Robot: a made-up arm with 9 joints.
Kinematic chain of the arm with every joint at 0, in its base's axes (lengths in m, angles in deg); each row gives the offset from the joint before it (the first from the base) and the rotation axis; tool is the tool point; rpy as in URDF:
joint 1: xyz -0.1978 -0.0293 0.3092 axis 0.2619 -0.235 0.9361
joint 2: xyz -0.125 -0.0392 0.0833 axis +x
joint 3: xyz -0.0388 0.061 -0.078 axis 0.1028 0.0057 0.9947
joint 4: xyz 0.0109 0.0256 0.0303 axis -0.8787 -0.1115 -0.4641
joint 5: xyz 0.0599 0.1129 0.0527 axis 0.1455 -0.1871 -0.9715
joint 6: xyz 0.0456 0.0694 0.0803 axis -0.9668 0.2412 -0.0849
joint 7: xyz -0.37 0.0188 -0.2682 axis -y
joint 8: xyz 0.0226 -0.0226 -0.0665 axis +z
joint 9: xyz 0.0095 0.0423 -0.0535 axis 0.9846 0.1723 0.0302
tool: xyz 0.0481 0.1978 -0.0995 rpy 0 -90 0
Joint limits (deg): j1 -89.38..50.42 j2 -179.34..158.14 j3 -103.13..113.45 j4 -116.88..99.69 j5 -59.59..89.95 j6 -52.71..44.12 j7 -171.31..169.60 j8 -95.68..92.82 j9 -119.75..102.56
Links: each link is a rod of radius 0.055 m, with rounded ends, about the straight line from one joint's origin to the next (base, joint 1, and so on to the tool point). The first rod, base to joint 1, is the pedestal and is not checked.
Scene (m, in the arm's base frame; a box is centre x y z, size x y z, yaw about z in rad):
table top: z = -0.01
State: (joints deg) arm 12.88 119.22 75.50 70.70 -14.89 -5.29 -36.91 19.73 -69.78
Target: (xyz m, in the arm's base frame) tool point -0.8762 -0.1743 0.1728
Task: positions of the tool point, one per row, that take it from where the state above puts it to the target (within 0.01 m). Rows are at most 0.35 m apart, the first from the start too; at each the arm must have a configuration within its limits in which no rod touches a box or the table.
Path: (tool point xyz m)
1: -0.6882 0.3766 0.3552
2: -0.8439 0.1342 0.2529
3: -0.8762 -0.1743 0.1728

